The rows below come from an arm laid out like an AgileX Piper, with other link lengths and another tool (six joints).
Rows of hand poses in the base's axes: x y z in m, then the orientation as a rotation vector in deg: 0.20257 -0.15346 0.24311 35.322 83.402 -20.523; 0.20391 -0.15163 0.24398 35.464 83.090 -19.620; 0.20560 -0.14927 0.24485 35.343 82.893 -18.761; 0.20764 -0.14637 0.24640 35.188 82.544 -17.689; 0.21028 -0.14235 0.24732 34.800 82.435 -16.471; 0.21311 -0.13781 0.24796 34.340 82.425 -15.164; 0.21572 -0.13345 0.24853 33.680 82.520 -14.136; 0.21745 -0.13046 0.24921 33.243 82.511 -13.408; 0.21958 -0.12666 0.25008 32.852 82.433 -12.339; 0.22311 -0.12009 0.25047 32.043 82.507 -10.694
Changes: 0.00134 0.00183 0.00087 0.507 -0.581 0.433; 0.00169 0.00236 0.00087 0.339 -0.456 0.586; 0.00204 0.00290 0.00155 0.396 -0.662 0.717; 0.00264 0.00402 0.00092 0.382 -0.482 0.996; 0.00283 0.00454 0.00064 0.410 -0.411 1.116; 0.00261 0.00436 0.00057 0.145 -0.228 1.078; 0.00173 0.00299 0.00068 0.108 -0.229 0.731; 0.00213 0.00380 0.00087 0.319 -0.387 0.911; 0.00353 0.00657 0.00039 0.393 -0.410 1.565
